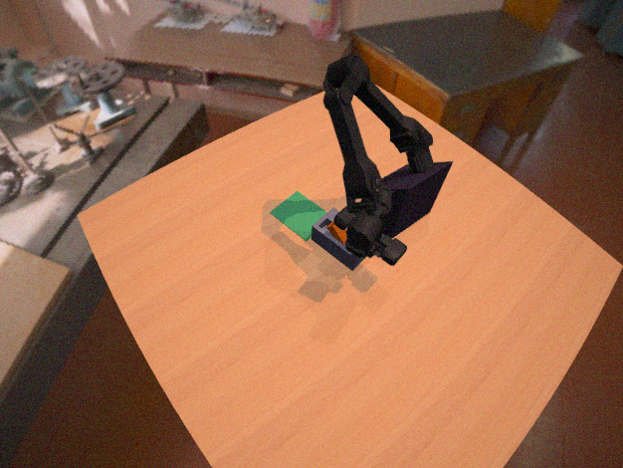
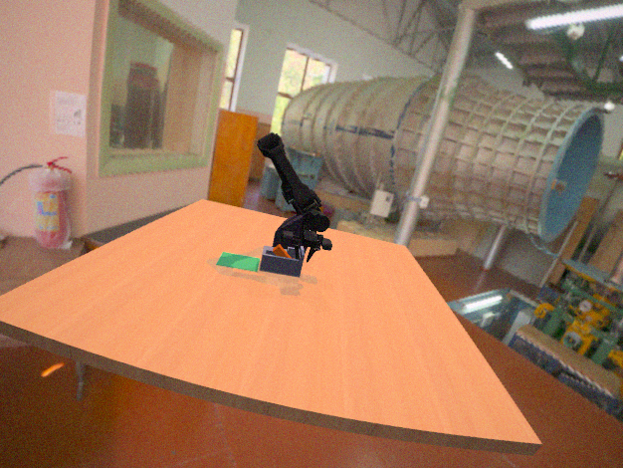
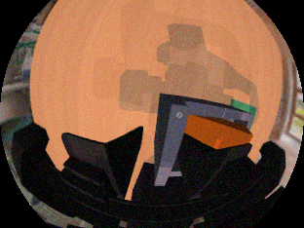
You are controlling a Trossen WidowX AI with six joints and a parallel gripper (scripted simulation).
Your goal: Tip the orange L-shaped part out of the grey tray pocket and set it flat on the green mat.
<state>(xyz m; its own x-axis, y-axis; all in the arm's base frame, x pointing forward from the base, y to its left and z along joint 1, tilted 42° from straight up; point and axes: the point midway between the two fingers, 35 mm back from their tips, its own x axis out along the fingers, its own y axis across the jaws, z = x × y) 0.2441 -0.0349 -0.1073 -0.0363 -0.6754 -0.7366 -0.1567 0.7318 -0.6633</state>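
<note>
Now: gripper tip 5 cm to the left of the orange L-shaped part and 1 cm above it. Also, from my gripper tip: green mat: 3 cm ahead, 23 cm to the right, 6 cm below.
</note>
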